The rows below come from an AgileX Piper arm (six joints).
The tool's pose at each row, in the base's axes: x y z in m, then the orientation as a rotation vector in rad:
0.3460, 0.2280, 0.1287, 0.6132, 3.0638, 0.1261
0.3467, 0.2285, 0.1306, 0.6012, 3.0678, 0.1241
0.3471, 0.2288, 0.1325, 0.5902, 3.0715, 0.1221
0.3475, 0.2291, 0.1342, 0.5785, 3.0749, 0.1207
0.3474, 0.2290, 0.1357, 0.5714, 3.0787, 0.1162
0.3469, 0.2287, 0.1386, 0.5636, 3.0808, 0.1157
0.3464, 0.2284, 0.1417, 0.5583, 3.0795, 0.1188
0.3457, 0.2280, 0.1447, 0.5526, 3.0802, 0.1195
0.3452, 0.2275, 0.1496, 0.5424, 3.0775, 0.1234
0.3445, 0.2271, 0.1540, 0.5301, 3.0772, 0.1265
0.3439, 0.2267, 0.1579, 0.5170, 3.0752, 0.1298
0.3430, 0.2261, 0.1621, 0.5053, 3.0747, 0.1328
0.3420, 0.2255, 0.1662, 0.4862, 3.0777, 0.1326
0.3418, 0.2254, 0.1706, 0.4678, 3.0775, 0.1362
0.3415, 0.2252, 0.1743, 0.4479, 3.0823, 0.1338
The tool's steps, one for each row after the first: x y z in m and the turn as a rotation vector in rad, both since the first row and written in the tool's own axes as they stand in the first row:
-0.0005, 0.0009, -0.0018, 0.0016, 0.0016, -0.0080
-0.0007, 0.0015, -0.0037, 0.0032, 0.0030, -0.0153
-0.0010, 0.0020, -0.0054, 0.0043, 0.0042, -0.0230
-0.0009, 0.0020, -0.0069, 0.0076, 0.0061, -0.0278
-0.0005, 0.0018, -0.0098, 0.0081, 0.0068, -0.0329
-0.0002, 0.0016, -0.0129, 0.0057, 0.0053, -0.0362
0.0003, 0.0012, -0.0160, 0.0052, 0.0053, -0.0398
0.0006, 0.0009, -0.0209, 0.0018, 0.0018, -0.0461
0.0011, 0.0007, -0.0253, -0.0007, 0.0003, -0.0539
0.0015, 0.0004, -0.0293, -0.0037, -0.0029, -0.0621
0.0021, -0.0002, -0.0335, -0.0061, -0.0044, -0.0695
0.0028, -0.0008, -0.0377, -0.0060, -0.0040, -0.0819
0.0029, -0.0006, -0.0421, -0.0089, -0.0059, -0.0936
0.0031, -0.0006, -0.0458, -0.0070, -0.0040, -0.1066

